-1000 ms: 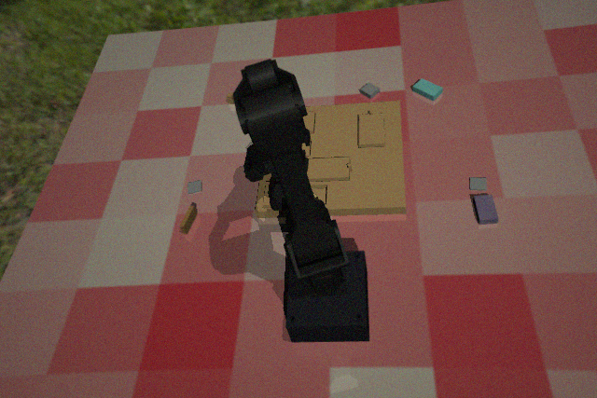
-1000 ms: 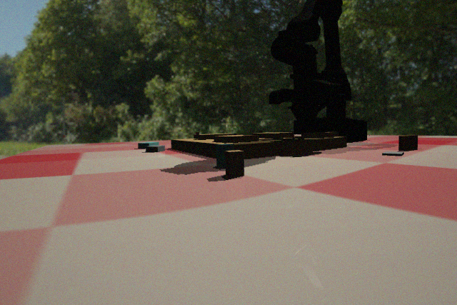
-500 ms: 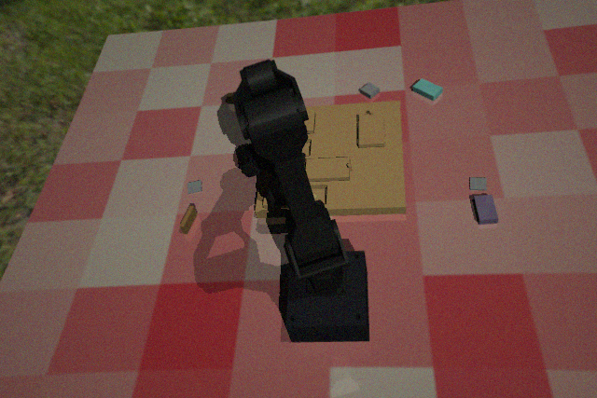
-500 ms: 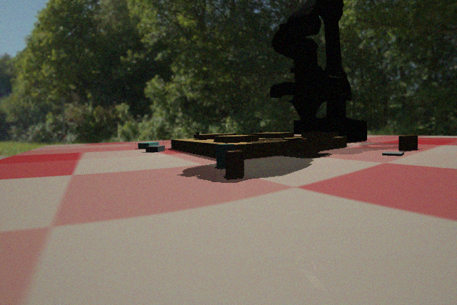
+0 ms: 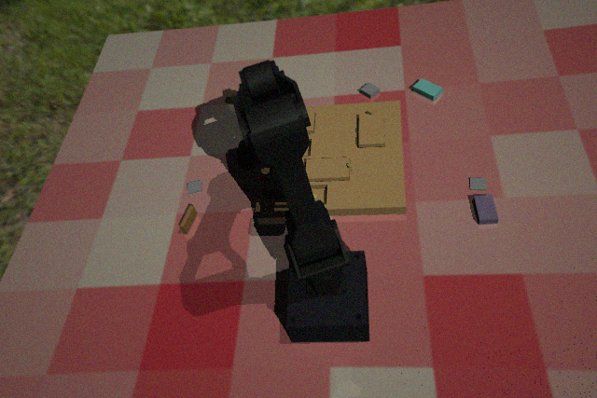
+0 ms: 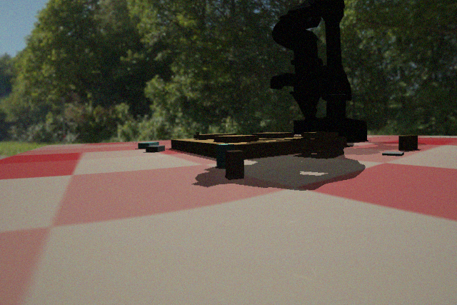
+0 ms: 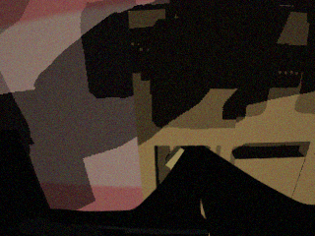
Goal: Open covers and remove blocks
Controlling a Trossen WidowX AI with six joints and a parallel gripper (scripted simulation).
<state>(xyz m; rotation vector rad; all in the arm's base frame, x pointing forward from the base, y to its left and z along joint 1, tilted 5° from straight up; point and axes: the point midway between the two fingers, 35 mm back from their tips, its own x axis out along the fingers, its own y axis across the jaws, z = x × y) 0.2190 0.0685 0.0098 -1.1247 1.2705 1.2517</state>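
Now: gripper tip 100 mm short of the tan puzzle board, 70 mm to the left of it and 40 mm above it. Round my gripper tip: brown slab (220 mm to the left, 40 mm below, 40 mm behind); then teal cube (300 mm ahead, 110 mm to the left, 40 mm below); then purple block (360 mm to the right, 50 mm below, 50 mm behind).
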